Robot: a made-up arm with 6 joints.
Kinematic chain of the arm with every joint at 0, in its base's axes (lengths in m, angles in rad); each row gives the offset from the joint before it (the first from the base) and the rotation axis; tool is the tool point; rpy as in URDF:
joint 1: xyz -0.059 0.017 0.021 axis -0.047 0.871 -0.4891
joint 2: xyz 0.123 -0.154 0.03 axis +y
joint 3: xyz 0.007 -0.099 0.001 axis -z
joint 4: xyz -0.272 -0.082 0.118 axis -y
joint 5: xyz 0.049 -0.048 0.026 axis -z
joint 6: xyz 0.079 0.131 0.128 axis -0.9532 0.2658 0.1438
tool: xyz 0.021 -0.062 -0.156 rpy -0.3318 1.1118 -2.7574
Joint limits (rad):
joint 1: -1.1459..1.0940
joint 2: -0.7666..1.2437
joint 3: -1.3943..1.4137
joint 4: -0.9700..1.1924
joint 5: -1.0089..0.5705
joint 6: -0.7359..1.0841
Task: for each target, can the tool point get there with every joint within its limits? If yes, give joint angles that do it. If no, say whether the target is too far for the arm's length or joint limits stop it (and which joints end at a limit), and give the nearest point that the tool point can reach.
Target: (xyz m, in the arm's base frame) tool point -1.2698 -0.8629 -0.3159
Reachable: no: too far | nearest point -0.3915 -0.4159 0.0291 | short by 1.044 m
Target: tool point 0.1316 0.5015 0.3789
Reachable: no: joint limits stop it (at a limit: joint 2, joint 3, joint 4, joint 5, joint 6) | nearest point 0.0900 0.1583 0.3969 | short by 0.346 m
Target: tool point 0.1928 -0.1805 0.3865
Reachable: yes | joints 0.2003 0.9318 0.6845 0.8089 -0.5729 0.9174
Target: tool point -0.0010 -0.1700 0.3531
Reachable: yes | joints -0.4225 0.8039 0.5441 0.5819 -0.5971 0.3009
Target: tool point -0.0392 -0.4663 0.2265
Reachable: yes | joints -0.8461 -0.4859 -0.9118 0.8861 -0.0350 0.3186
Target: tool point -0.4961 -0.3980 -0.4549
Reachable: no: joint limits stop it (at a limit: joint 2, joint 4, joint 5, joint 6) | nearest point -0.2826 -0.3215 -0.1621 | short by 0.370 m
